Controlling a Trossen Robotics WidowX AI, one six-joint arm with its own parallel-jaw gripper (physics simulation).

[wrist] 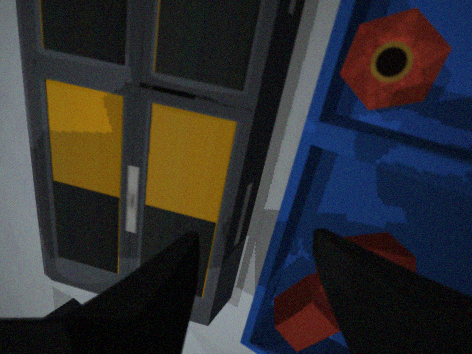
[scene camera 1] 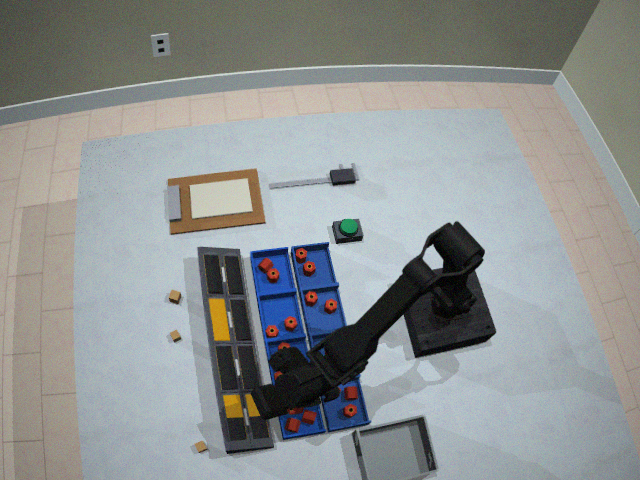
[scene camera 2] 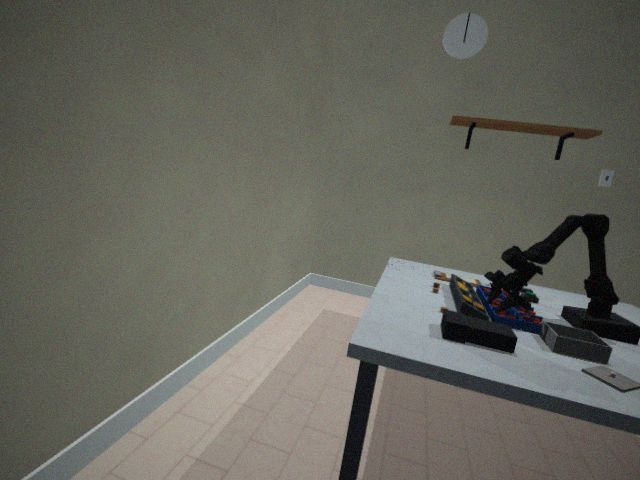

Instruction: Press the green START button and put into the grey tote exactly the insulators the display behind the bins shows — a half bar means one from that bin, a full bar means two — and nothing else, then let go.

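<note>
My gripper [scene camera 2: 496,305] [wrist: 256,241] is partly open and empty, above the gap between the display's near end and the bottom-left bin. In scene camera 1 its fingertips are hidden. The display [scene camera 1: 229,295] [wrist: 136,120] shows a full bar in the second row's left column and half bars in both columns of the bottom row. Blue bins [scene camera 1: 277,308] [wrist: 340,187] hold red insulators [scene camera 1: 272,274] [scene camera 1: 350,410] [wrist: 392,60]; the arm covers some bins. Two insulators show partly behind the right finger in the wrist view. The START button [scene camera 1: 348,226] is green. The grey tote [scene camera 1: 395,423] [scene camera 2: 584,353] shows no insulator in its visible part.
A clipboard [scene camera 1: 219,198] and a caliper [scene camera 1: 342,176] lie beyond the bins. Small tan blocks [scene camera 1: 174,296] [scene camera 1: 200,446] lie behind the display. A black box [scene camera 2: 478,332] stands near the display's near end. A flat grey object [scene camera 2: 612,378] lies near the tote.
</note>
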